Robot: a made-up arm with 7 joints. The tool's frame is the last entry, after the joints. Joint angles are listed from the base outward.
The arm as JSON. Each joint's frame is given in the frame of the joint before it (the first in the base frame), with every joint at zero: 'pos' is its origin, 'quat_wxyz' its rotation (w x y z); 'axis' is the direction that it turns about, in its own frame. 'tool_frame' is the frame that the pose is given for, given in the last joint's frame.
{
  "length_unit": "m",
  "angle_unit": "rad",
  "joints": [
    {
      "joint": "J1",
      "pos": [
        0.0,
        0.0,
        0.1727
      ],
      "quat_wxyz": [
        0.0,
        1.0,
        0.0,
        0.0
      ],
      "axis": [
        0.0,
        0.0,
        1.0
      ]
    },
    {
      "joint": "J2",
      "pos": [
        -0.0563,
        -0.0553,
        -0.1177
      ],
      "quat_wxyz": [
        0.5,
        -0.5,
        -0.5,
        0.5
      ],
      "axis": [
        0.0,
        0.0,
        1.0
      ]
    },
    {
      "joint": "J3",
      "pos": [
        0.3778,
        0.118,
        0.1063
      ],
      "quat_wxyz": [
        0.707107,
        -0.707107,
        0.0,
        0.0
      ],
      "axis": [
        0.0,
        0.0,
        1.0
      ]
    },
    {
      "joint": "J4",
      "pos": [
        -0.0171,
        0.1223,
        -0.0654
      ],
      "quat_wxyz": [
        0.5,
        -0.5,
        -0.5,
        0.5
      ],
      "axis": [
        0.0,
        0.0,
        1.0
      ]
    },
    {
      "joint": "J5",
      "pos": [
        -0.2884,
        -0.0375,
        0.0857
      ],
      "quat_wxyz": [
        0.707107,
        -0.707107,
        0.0,
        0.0
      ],
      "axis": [
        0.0,
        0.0,
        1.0
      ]
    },
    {
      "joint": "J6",
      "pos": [
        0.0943,
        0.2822,
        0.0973
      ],
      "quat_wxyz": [
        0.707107,
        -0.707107,
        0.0,
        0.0
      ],
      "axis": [
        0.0,
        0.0,
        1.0
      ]
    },
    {
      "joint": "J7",
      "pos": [
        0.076,
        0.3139,
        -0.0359
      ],
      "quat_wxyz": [
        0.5,
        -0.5,
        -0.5,
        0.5
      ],
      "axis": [
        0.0,
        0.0,
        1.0
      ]
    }
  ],
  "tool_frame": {
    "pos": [
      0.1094,
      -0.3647,
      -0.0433
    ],
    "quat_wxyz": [
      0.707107,
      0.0,
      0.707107,
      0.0
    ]
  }
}
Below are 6 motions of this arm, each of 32 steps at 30 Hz.
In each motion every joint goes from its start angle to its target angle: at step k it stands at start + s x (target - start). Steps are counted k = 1, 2, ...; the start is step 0. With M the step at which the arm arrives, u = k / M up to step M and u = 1 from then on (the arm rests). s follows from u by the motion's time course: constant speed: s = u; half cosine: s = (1 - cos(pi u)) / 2; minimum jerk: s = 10 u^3 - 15 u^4 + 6 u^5.
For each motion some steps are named. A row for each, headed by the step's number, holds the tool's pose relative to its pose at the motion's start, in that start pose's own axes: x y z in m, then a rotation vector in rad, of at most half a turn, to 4 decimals.
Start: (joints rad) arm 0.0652 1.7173 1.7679 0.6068 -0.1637 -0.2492 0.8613
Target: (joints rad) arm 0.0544 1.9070 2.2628 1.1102 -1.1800 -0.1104 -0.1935
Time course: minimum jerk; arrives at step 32
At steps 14, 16, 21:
14: 0.2964 0.1361 0.0662 0.2641 -0.1357 0.5630
16: 0.3685 0.2206 0.0799 0.3575 -0.1279 0.7471
21: 0.4624 0.4802 0.0964 0.5878 -0.0093 1.1884

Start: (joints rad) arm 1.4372 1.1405 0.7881 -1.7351 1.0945 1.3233 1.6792
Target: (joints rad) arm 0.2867 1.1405 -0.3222 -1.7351 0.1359 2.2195 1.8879
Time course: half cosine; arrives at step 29
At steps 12, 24, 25, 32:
12: -0.4429 0.4025 -0.2954 0.5374 0.1886 -0.6425
24: -0.7092 1.2718 0.0670 1.0803 0.7936 -1.6389
25: -0.7018 1.3011 0.0975 1.0967 0.8231 -1.6821
32: -0.6845 1.3510 0.1535 1.1248 0.8762 -1.7605

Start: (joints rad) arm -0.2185 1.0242 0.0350 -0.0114 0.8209 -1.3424 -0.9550
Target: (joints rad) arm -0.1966 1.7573 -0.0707 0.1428 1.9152 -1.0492 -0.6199
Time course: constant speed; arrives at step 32
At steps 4, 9, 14, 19, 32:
4: -0.1059 -0.0599 0.0042 0.0860 -0.1443 0.0082
9: -0.2378 -0.1358 -0.0212 0.1930 -0.3299 0.0244
14: -0.3605 -0.2105 -0.0809 0.3008 -0.5190 0.0462
19: -0.4651 -0.2817 -0.1727 0.4111 -0.7094 0.0727
32: -0.5975 -0.4289 -0.5212 0.7235 -1.1903 0.1596

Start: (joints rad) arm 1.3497 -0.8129 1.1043 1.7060 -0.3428 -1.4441 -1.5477
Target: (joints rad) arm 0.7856 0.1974 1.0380 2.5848 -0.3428 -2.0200 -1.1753
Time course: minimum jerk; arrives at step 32
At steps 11, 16, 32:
11: -0.1161 -0.1353 0.0005 -0.0272 0.1117 -0.5609
16: -0.3010 -0.2334 -0.0069 0.0103 0.3129 -1.2089
32: -0.6513 -0.2327 -0.0802 0.4114 0.9401 -2.1431

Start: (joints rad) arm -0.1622 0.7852 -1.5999 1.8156 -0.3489 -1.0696 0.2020
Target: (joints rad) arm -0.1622 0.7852 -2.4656 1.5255 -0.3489 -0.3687 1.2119
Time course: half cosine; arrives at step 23
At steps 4, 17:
4: -0.0237 0.0013 0.0270 -0.0608 -0.1013 0.0278
17: -0.4069 -0.0755 -0.1205 -0.3731 -1.1349 -0.2010

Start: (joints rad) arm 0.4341 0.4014 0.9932 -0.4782 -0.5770 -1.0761 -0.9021
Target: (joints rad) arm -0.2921 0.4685 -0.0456 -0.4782 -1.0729 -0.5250 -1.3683
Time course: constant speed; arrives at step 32
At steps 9, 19, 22, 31, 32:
9: -0.0217 -0.0053 0.0209 0.0014 -0.1106 0.0672
19: -0.0231 -0.0057 0.0475 -0.0025 -0.2114 0.1736
22: -0.0194 -0.0046 0.0563 -0.0041 -0.2362 0.2114
31: 0.0014 0.0033 0.0853 -0.0088 -0.2937 0.3387
32: 0.0045 0.0047 0.0887 -0.0092 -0.2984 0.3540

